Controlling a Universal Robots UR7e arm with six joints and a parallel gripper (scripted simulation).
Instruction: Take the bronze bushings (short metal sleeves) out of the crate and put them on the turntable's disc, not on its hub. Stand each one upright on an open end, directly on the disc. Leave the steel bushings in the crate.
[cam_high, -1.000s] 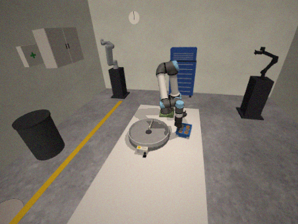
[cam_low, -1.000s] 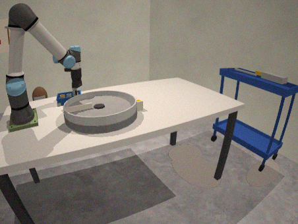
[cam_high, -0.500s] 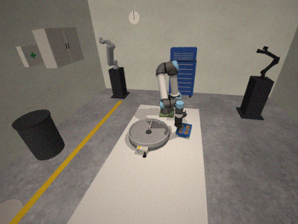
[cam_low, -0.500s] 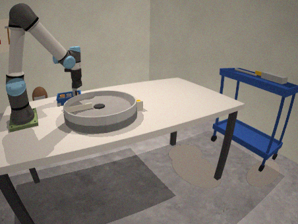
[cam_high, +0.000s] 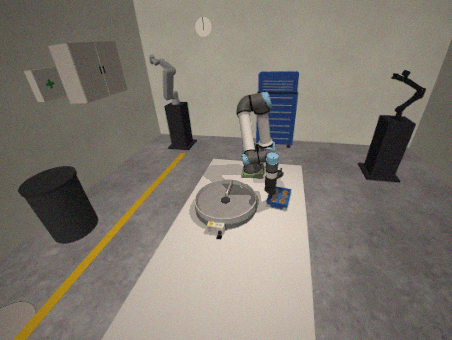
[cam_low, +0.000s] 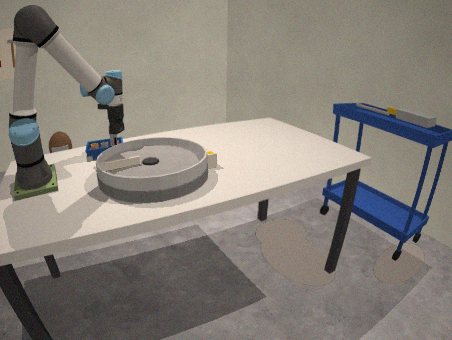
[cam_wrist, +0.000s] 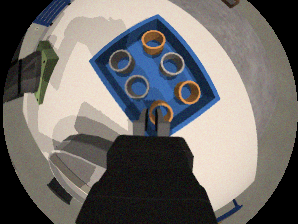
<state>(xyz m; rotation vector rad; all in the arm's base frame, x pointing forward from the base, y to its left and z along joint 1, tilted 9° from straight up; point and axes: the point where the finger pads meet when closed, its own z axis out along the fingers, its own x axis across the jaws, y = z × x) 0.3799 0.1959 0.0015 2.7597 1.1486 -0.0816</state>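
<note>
Now: the blue crate 50 mm to the left of my hand, 40 mm below it and 40 mm behind it. Round my hand: grey turntable: 310 mm to the right, 90 mm ahead, 10 mm below.
</note>
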